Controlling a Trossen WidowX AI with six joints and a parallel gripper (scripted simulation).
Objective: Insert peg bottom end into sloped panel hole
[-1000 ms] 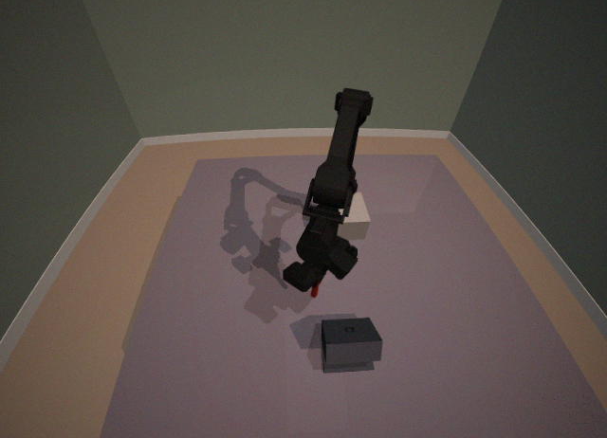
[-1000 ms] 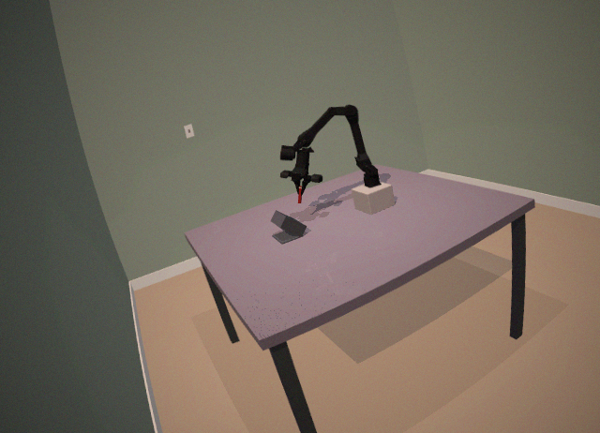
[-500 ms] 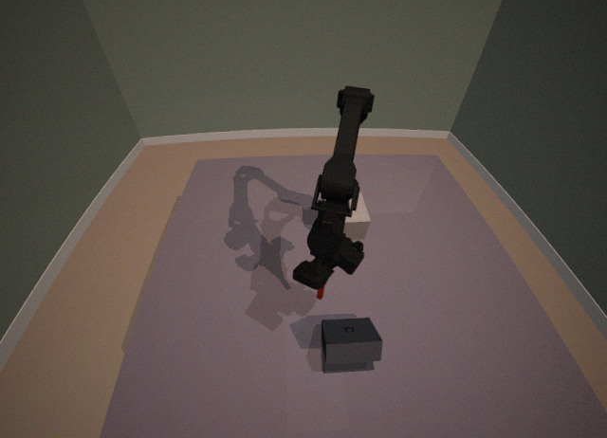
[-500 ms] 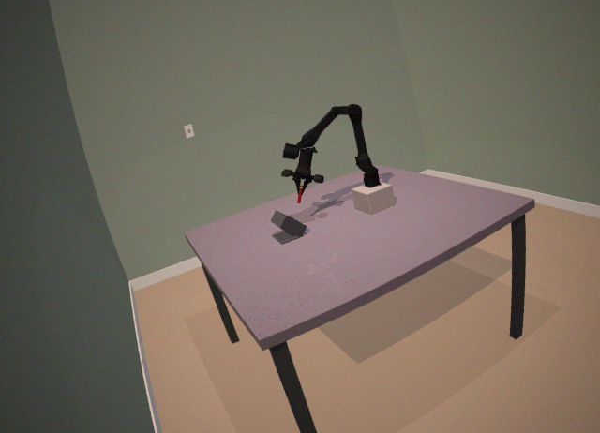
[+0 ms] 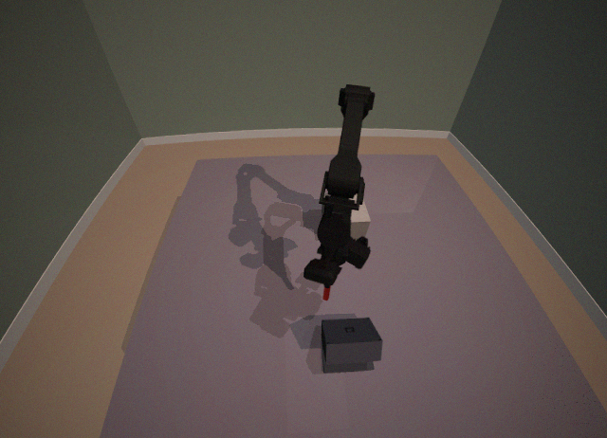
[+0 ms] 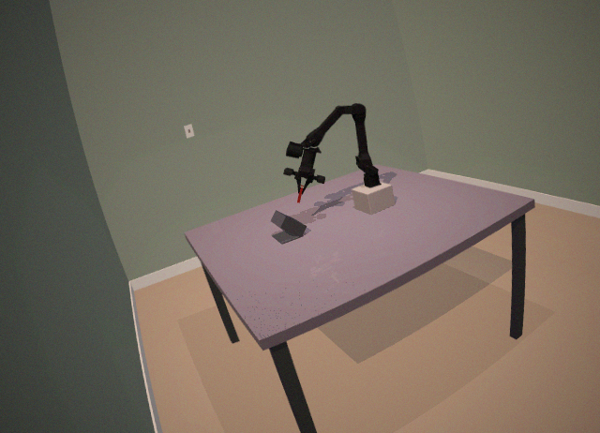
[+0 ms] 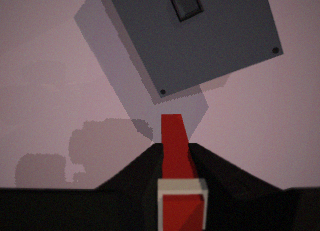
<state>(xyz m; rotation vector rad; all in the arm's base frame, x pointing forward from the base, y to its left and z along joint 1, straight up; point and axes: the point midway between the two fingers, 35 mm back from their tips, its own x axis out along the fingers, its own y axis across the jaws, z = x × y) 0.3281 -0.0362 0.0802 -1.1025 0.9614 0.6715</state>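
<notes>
The dark grey sloped panel is 100 mm ahead of my gripper tip, 70 mm to the left of it and 90 mm below it. From my gripper tip the other things lie so: red peg (10 mm behind, 20 mm above).
</notes>
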